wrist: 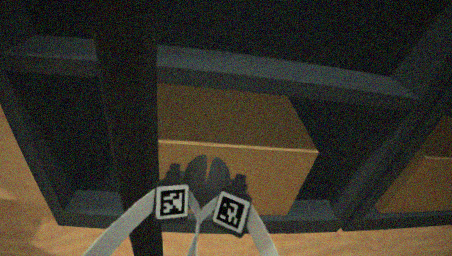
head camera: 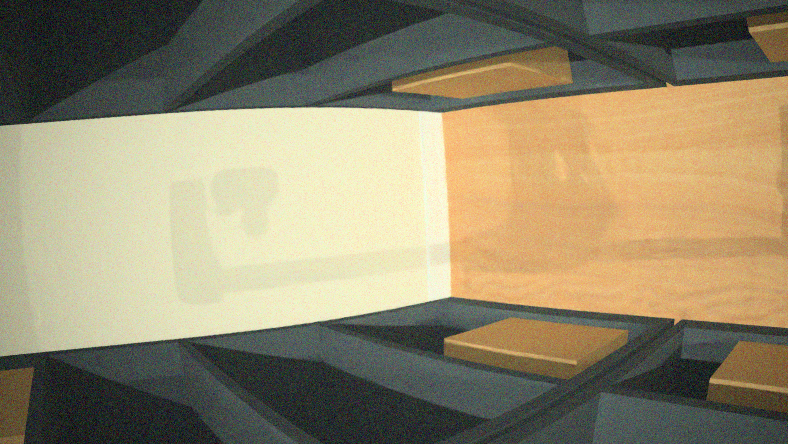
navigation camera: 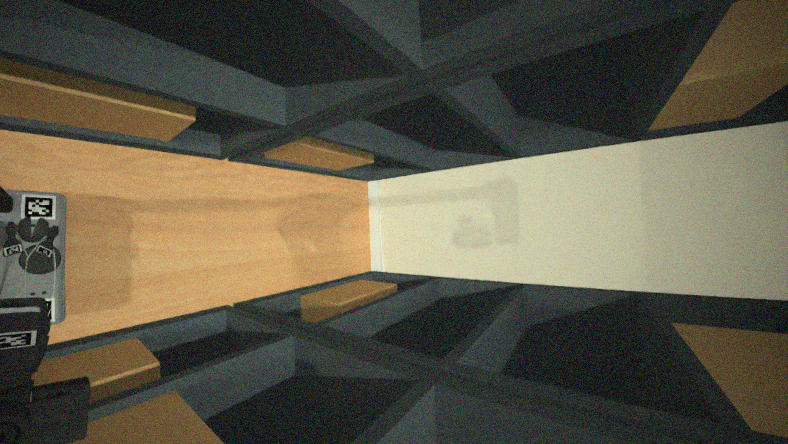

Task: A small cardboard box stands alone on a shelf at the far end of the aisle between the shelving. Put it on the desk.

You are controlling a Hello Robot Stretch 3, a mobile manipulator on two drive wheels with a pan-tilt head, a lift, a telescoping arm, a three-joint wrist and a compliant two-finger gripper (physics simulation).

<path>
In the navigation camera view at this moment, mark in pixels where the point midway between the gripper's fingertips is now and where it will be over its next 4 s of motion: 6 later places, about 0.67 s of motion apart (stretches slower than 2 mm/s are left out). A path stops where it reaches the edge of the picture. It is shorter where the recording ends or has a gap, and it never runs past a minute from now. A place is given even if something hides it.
My gripper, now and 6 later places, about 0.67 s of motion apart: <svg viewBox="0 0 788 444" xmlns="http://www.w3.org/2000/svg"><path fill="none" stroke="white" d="M35 218L59 219L110 220L154 220L192 221L224 222L252 222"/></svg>
</path>
